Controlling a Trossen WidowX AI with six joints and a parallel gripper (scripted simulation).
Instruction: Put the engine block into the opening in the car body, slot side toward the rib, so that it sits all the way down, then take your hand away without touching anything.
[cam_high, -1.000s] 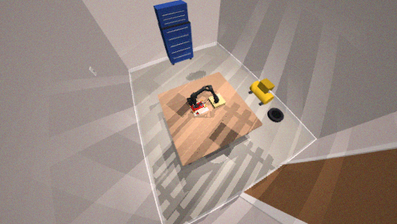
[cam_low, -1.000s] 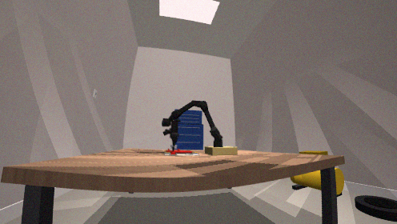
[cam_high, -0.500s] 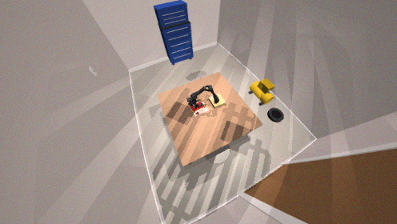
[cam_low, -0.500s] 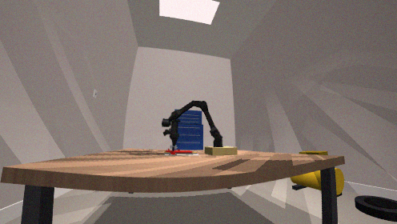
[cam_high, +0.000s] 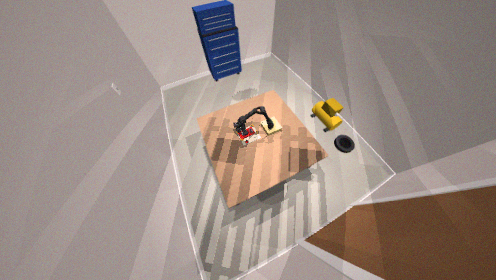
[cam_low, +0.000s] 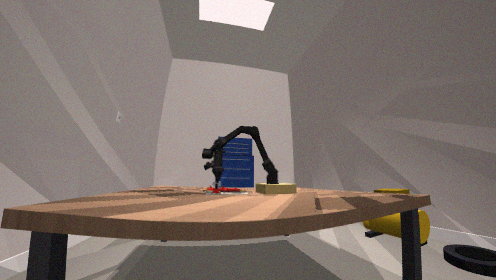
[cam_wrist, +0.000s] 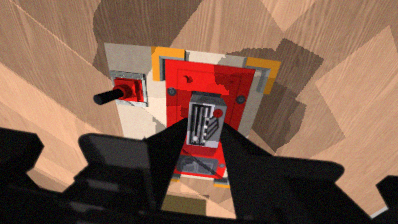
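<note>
The grey engine block lies 1 cm below my gripper tip. The rest, counted from my gripper tip: grey base plate 5 cm below, 5 cm behind, 2 cm to the left.
</note>
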